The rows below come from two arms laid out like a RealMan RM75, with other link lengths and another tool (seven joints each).
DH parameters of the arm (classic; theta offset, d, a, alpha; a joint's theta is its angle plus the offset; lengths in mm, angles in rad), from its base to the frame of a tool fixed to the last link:
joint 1: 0 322.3 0 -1.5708
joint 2: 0 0 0 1.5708
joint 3: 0 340.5 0 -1.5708
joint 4: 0 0 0 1.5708
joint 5: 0 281.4 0 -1.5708
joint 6: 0 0 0 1.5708
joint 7: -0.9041 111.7 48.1 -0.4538
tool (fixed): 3.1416 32.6 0 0
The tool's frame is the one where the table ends.
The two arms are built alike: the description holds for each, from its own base.
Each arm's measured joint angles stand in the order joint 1, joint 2, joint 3, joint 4, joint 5, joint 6, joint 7.
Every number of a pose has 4 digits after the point. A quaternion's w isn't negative.
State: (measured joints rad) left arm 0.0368 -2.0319 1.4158 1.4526 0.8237 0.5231 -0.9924; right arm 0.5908 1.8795 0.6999 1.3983 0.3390 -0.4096 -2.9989
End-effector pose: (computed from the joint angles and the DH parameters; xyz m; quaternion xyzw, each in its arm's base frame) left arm -0.3092 0.3980 0.2289 -0.3087 0.6718 0.2651 0.6189; right arm 0.1987 0.4104 -0.1076 -0.3110 0.9349 0.0464 0.1647
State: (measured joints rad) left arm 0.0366 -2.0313 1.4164 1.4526 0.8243 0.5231 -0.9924; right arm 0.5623 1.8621 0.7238 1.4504 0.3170 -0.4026 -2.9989
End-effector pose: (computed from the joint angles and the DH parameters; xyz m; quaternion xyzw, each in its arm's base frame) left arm -0.3091 0.3981 0.2288 -0.3087 0.6723 0.2649 0.6185; right arm 0.1929 0.4107 -0.0945 -0.3163 0.9340 0.0644 0.1535
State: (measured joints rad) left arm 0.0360 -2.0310 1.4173 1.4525 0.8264 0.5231 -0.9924; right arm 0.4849 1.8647 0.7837 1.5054 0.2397 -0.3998 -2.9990
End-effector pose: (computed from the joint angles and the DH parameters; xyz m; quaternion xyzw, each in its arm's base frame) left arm -0.3087 0.3984 0.2283 -0.3085 0.6733 0.2646 0.6176; right arm 0.1962 0.4114 -0.0748 -0.3089 0.9335 0.1031 0.1497
